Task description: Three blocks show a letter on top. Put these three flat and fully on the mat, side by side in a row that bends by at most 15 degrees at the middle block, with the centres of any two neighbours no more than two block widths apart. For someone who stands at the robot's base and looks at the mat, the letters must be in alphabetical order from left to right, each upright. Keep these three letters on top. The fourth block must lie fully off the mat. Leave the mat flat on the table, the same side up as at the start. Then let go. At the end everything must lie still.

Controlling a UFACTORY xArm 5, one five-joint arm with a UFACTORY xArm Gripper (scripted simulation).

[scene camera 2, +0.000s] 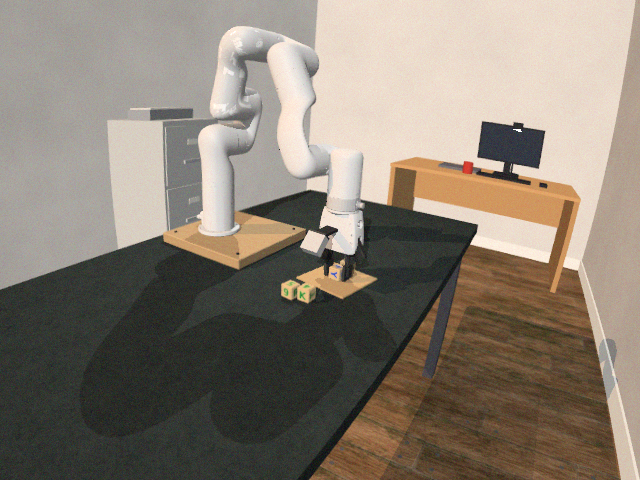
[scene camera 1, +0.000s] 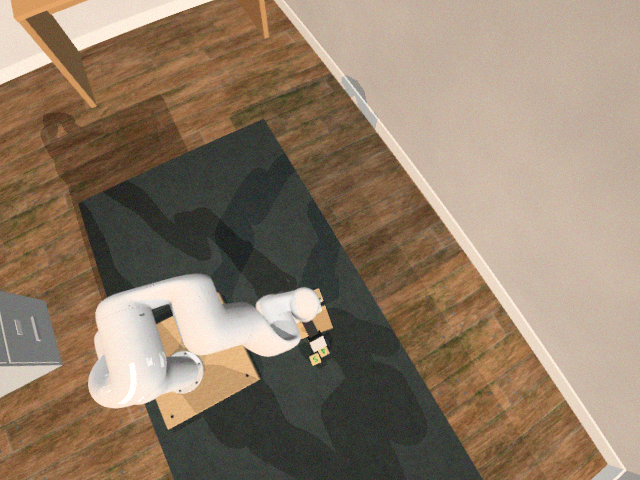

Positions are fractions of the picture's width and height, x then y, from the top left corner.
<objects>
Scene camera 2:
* my gripper: 0.53,0.58
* tan mat: 0.56,0.58
</objects>
